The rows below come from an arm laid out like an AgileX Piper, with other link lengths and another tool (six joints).
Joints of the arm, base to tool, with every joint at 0 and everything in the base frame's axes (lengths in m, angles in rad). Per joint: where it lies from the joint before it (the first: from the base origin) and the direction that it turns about. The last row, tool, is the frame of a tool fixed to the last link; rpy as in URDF.
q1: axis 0 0 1 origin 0 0 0.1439
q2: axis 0 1 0 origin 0 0 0
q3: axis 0 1 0 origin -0.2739 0 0.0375
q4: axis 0.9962 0 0.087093 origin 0.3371 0 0.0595
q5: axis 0 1 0 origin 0 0 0
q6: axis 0.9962 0 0.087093 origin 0.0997 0 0.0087
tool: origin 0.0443 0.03 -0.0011 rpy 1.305 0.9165 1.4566
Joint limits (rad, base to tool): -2.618..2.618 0..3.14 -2.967..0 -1.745..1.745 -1.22..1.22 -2.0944..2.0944
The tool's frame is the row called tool.
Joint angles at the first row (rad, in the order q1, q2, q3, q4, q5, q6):
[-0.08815 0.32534 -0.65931 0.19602 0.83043 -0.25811]
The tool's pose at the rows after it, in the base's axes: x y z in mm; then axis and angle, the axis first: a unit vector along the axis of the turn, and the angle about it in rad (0 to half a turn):
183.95, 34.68, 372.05, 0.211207, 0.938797, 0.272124, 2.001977
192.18, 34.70, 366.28, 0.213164, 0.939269, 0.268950, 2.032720
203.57, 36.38, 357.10, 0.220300, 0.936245, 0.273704, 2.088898
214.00, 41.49, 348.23, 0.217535, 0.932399, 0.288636, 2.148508
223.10, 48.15, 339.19, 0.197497, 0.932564, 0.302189, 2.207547
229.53, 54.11, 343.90, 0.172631, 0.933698, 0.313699, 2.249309
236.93, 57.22, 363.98, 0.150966, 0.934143, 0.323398, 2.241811
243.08, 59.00, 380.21, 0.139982, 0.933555, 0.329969, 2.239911
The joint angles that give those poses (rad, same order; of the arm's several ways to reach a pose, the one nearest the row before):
[-0.07948 0.34059 -0.65940 0.19605 0.80759 -0.25803]
[-0.07614 0.37680 -0.66017 0.19718 0.80328 -0.25798]
[-0.07614 0.43039 -0.66043 0.22166 0.80327 -0.25887]
[-0.07620 0.48478 -0.66040 0.28177 0.80328 -0.29086]
[-0.07617 0.54143 -0.66287 0.35952 0.80911 -0.36624]
[-0.07616 0.59953 -0.70521 0.42085 0.83913 -0.43473]
[-0.07614 0.65432 -0.78201 0.45622 0.85642 -0.47959]
[-0.07618 0.69915 -0.84714 0.47409 0.87510 -0.49675]

